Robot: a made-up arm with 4 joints.
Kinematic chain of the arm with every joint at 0, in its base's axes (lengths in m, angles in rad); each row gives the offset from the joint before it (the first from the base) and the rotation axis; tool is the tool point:
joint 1: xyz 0 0 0.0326 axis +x
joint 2: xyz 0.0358 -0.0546 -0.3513 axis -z
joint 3: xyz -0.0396 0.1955 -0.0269 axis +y
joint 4: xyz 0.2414 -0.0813 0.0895 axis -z
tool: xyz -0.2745 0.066 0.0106
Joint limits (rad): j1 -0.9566..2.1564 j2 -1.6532..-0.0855 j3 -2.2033..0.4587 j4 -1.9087..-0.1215
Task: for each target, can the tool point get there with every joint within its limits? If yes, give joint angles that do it. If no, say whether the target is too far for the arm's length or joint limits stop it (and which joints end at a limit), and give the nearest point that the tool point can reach.
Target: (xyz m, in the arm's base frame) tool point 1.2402 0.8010 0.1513
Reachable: no: too far | nearest point 0.3327 0.4112 0.0935 | short by 0.989 m
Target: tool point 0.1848 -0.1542 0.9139
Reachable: no: joint limits stop it (at a limit: joint 1, joint 2, joint 4) | nearest point 0.1814 0.1957 0.4104 | short by 0.613 m
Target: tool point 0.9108 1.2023 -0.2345
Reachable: no: too far | nearest point 0.2963 0.4433 -0.0659 | short by 0.991 m
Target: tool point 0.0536 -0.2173 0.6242
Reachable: no: joint limits stop it (at a limit: joint 1, joint 4) | nearest point 0.0444 -0.3041 0.2119 | short by 0.421 m
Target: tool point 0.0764 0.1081 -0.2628
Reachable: yes | joints 0.8578 -1.0881 -0.6314 -1.0018
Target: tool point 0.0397 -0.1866 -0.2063
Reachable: yes | joints -0.2644 -1.1251 -0.1478 -0.7751
